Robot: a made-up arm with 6 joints. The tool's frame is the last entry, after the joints. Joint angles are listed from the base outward. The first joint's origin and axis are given. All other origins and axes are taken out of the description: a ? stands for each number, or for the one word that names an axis. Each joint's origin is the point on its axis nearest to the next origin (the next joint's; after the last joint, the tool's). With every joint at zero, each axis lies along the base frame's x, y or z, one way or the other. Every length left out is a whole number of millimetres.
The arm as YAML. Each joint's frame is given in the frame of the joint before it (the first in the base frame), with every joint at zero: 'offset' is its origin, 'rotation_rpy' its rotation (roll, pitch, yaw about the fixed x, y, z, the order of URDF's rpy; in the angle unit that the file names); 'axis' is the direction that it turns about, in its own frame. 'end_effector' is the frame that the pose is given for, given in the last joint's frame.
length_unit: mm
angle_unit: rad
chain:
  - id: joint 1
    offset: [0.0, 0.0, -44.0]
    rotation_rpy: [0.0, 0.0, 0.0]
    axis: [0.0, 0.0, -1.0]
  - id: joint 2
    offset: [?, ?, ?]
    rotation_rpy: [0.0, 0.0, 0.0]
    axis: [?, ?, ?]
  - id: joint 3
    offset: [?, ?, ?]
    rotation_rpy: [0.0, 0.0, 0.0]
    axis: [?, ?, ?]
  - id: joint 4
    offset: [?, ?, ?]
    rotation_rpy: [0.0, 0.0, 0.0]
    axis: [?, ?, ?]
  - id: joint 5
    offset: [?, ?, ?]
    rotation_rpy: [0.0, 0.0, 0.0]
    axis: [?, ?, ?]
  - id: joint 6
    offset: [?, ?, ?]
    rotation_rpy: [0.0, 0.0, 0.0]
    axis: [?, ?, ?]
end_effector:
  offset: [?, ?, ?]
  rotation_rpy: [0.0, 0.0, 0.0]
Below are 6 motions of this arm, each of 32 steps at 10 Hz.
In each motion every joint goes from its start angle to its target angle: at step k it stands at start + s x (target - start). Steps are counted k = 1, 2, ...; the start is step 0. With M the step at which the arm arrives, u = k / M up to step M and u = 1 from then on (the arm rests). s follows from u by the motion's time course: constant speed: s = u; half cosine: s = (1 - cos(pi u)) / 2; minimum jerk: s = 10 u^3 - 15 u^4 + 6 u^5.
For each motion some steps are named. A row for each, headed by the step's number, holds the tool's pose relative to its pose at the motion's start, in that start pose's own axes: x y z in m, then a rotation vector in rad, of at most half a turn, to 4 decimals.
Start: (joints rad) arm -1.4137 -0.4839 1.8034 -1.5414 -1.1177 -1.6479
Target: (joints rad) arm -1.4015 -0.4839 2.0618 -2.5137 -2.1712 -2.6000
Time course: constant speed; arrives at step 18
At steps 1, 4, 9, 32:
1: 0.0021 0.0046 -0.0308 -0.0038 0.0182 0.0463
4: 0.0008 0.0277 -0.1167 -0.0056 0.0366 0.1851
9: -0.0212 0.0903 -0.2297 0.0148 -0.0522 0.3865
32: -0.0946 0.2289 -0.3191 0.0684 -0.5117 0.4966

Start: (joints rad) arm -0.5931 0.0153 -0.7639 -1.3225 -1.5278 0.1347
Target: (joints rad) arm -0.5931 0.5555 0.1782 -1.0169 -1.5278 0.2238
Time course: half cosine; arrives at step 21
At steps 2, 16, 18, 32:
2: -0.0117 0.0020 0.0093 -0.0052 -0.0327 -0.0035
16: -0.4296 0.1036 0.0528 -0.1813 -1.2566 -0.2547
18: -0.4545 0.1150 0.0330 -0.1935 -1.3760 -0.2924
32: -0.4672 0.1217 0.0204 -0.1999 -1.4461 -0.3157

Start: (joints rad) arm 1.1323 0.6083 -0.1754 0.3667 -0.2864 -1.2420
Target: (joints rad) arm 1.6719 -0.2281 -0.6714 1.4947 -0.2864 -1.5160
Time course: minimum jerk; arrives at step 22
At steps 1, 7, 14, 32:
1: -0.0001 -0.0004 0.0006 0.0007 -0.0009 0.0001
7: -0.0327 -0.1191 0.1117 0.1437 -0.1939 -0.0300
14: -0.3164 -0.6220 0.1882 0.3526 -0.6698 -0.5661
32: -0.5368 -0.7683 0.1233 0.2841 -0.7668 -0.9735

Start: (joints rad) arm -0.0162 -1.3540 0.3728 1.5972 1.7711 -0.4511
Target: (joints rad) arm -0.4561 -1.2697 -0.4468 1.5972 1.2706 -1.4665
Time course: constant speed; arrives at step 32
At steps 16, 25, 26, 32:
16: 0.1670 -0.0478 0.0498 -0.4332 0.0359 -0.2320
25: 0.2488 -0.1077 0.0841 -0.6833 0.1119 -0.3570
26: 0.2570 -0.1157 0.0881 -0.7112 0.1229 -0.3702
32: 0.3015 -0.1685 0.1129 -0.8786 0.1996 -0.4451

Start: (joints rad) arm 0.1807 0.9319 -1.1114 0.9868 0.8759 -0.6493
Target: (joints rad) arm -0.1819 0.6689 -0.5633 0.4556 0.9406 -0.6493
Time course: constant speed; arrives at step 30
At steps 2, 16, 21, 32:
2: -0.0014 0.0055 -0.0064 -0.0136 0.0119 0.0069
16: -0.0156 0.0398 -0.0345 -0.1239 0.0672 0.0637
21: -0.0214 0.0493 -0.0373 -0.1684 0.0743 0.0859
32: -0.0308 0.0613 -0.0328 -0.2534 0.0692 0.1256

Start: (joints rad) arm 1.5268 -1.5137 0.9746 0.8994 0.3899 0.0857
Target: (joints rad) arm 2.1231 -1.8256 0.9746 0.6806 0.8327 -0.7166
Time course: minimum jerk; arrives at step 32
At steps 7, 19, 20, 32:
7: 0.0067 -0.0297 0.0270 -0.0830 -0.0672 -0.0439
19: -0.0479 -0.2064 0.2622 -0.7892 -0.5409 -0.5027
20: -0.0609 -0.2150 0.2821 -0.8519 -0.5766 -0.5523
32: -0.1432 -0.2386 0.3748 -1.1689 -0.7456 -0.8346

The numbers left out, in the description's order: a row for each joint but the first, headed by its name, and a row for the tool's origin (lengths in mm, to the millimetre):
joint 2: xyz -172.0 -13.0 0.0, axis -1.0 0.0 0.0
joint 3: xyz 0.0 359.0 -84.0, axis -1.0 0.0 0.0
joint 4: xyz 0.0 -9.0 28.0, axis 0.0 0.0 1.0
joint 5: xyz 374.0 148.0 0.0, axis 0.0 -1.0 0.0
joint 6: xyz 242.0 0.0 112.0, axis 1.0 0.0 0.0
tool: xyz 0.0 6.0 -14.0

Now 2 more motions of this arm.
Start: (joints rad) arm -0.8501 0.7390 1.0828 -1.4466 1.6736 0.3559
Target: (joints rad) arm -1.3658 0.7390 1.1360 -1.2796 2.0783 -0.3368
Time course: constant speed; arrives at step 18
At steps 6, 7, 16, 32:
6: -0.0129 -0.0486 0.0754 -0.2460 -0.2111 -0.1148
7: -0.0167 -0.0561 0.0879 -0.2889 -0.2445 -0.1381
16: -0.0702 -0.1111 0.1946 -0.6923 -0.5166 -0.4006
32: -0.0863 -0.1199 0.2163 -0.7845 -0.5694 -0.4716

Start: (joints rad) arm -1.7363 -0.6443 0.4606 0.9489 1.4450 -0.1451
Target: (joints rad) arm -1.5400 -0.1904 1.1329 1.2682 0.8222 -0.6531
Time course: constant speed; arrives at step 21
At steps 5, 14, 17, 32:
5: -0.1256 0.0574 -0.1163 -0.1209 0.3316 0.2255
14: -0.4477 0.0825 -0.2634 -0.3490 0.9157 0.6809
17: -0.5714 0.0659 -0.2816 -0.4144 1.1064 0.8474
32: -0.7373 0.0265 -0.2744 -0.4817 1.3575 1.0808

